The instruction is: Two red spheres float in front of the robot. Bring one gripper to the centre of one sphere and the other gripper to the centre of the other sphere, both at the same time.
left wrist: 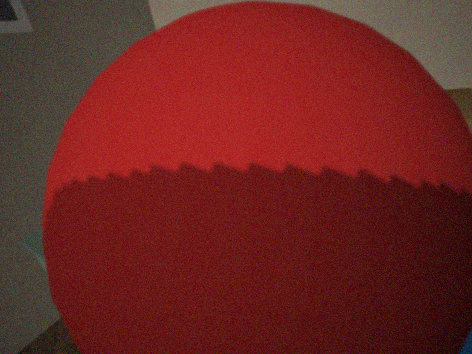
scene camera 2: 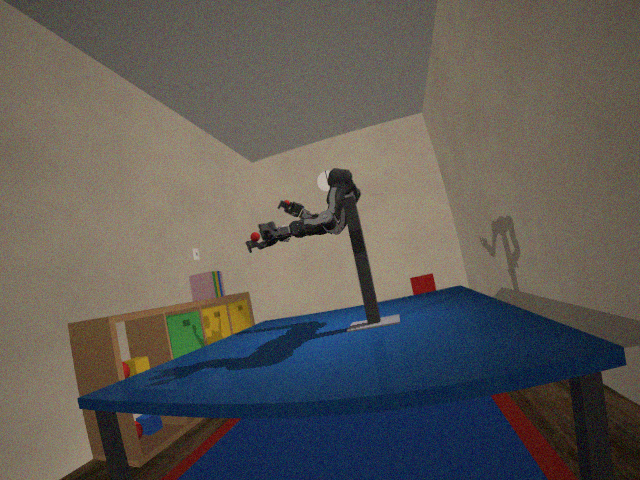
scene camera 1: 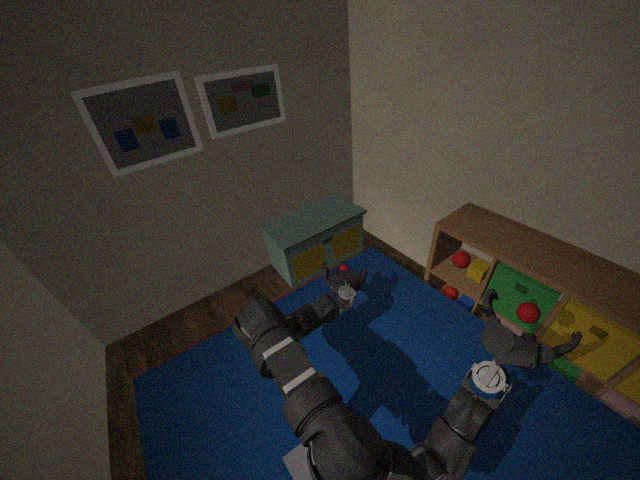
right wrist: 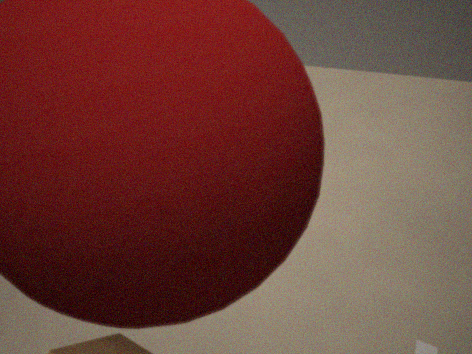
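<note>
One red sphere (scene camera 1: 344,268) (scene camera 2: 254,236) (left wrist: 260,125) floats between the spread fingers of my left gripper (scene camera 1: 345,272) (scene camera 2: 256,238), which is open. It fills most of the left wrist view, and the gripper hides its lower part in scene camera 1. The other red sphere (scene camera 1: 528,313) (scene camera 2: 286,202) (right wrist: 150,150) floats between the spread fingers of my right gripper (scene camera 1: 534,315) (scene camera 2: 285,204), also open. In the right wrist view it is large, towards the upper left, and cut by the frame edge. Whether either gripper is exactly centred cannot be told.
A wooden shelf (scene camera 1: 516,235) (scene camera 2: 93,356) stands against the wall, with two more red balls (scene camera 1: 461,258) (scene camera 1: 450,292) in it. A teal cabinet (scene camera 1: 310,222) stands in the corner. The blue table (scene camera 2: 413,351) lies well below both arms, with the pedestal (scene camera 2: 363,258) on it.
</note>
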